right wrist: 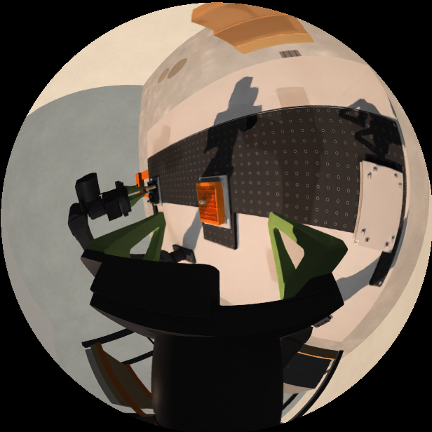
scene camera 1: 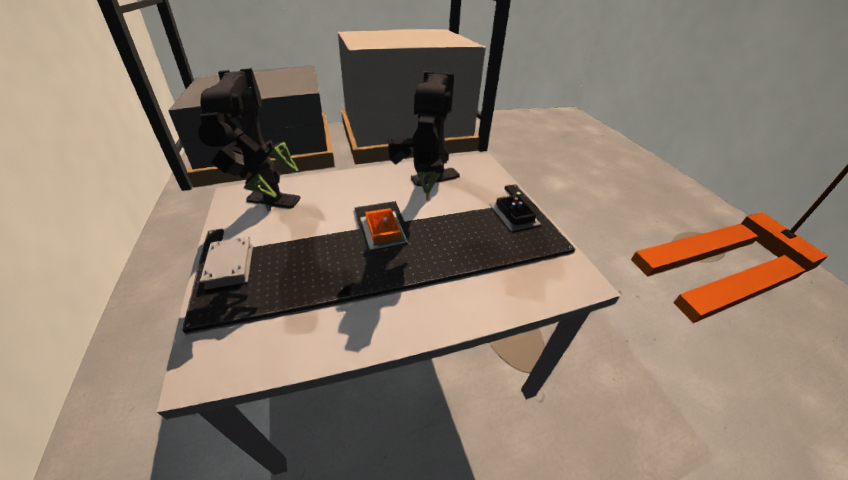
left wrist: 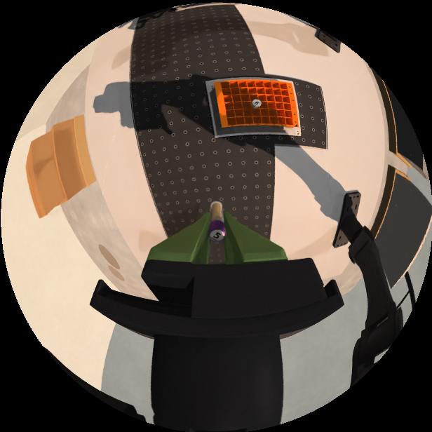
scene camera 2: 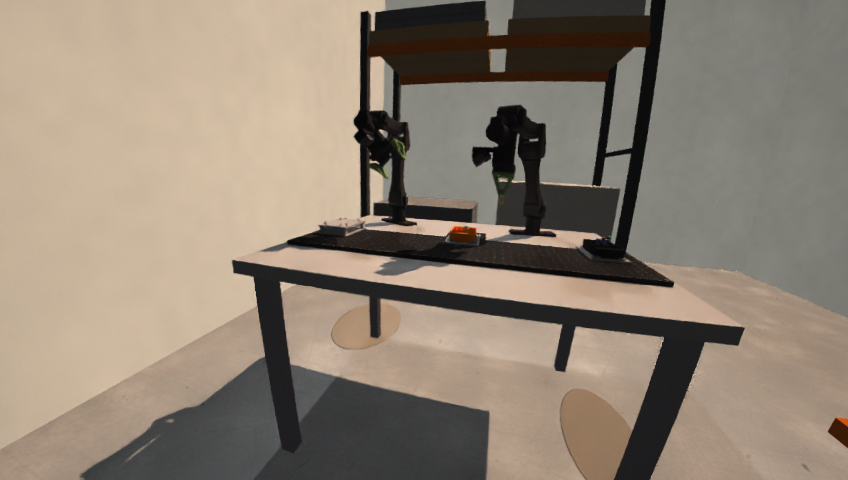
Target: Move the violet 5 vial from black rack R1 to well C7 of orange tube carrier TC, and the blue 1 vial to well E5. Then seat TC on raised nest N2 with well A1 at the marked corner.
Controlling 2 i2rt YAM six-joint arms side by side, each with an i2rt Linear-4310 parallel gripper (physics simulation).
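Places are measured from the left arm's base along level axes (x ahead, y left, z up), in millimetres.
Pixels of known places: left gripper, fingertip midpoint: (scene camera 1: 426,191) (scene camera 2: 500,195); right gripper, fingertip midpoint: (scene camera 1: 286,184) (scene camera 2: 395,169); left arm's base, origin of the base link: (scene camera 2: 531,234); right arm's base, origin of the base link: (scene camera 1: 273,199) (scene camera 2: 398,222).
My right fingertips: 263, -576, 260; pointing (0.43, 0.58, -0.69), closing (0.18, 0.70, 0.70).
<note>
For each thing: its top centre in the pictures, then the offset to it from my right fingertips, as dx, dy, dz. Level surfaces: height alone.
- orange tube carrier TC, middle of its top: (scene camera 1: 382,221) (scene camera 2: 463,230) -10, +255, -210
- Black rack R1, middle of its top: (scene camera 1: 516,206) (scene camera 2: 603,244) +86, +713, -209
- Raised nest N2, middle of its top: (scene camera 1: 224,254) (scene camera 2: 343,220) -37, -219, -202
- black perforated board, its level: dz -247
- white table, its level: dz -260
My left gripper (scene camera 1: 427,193) (scene camera 2: 501,196) (left wrist: 216,217) is shut on the violet 5 vial (left wrist: 217,231), held in the air between the carrier and the black rack. The orange tube carrier TC (scene camera 1: 381,234) (scene camera 2: 462,235) (left wrist: 223,116) (right wrist: 220,202) sits on a grey-edged plate mid-board, with one white-capped vial (left wrist: 256,103) standing in it. Black rack R1 (scene camera 1: 523,217) (scene camera 2: 606,249) is at the picture's right, holding several vials with blue, red and green tops; which one is blue 1 cannot be read. Raised nest N2 (scene camera 1: 226,261) (scene camera 2: 342,226) (right wrist: 381,205) is at the picture's left. My right gripper (scene camera 1: 279,172) (scene camera 2: 392,160) (right wrist: 216,217) is open and empty, high above the table.
A black perforated board (scene camera 1: 452,255) (scene camera 2: 529,256) (left wrist: 175,145) (right wrist: 300,165) runs along the white table (scene camera 1: 333,342) (scene camera 2: 624,299) under the carrier, rack and nest. Large boxes on pallets (scene camera 1: 410,89) and rack posts (scene camera 1: 495,77) stand behind the arms. An orange pallet jack (scene camera 1: 743,276) is on the floor.
</note>
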